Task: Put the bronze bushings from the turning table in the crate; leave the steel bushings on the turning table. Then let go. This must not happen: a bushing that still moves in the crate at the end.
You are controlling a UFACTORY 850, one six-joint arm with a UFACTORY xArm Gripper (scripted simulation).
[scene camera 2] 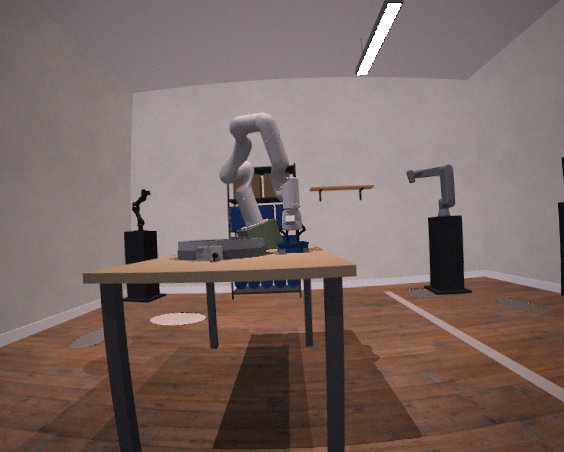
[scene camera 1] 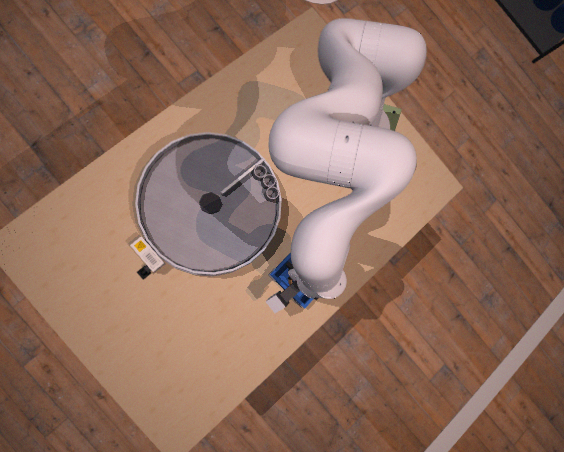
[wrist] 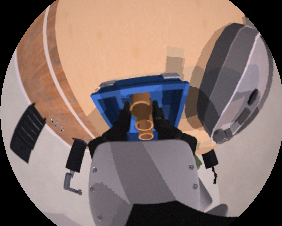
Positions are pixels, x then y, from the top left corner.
Labels:
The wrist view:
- gripper: 141, 107
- crate: 172, 101
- round grey turning table: 248, 89

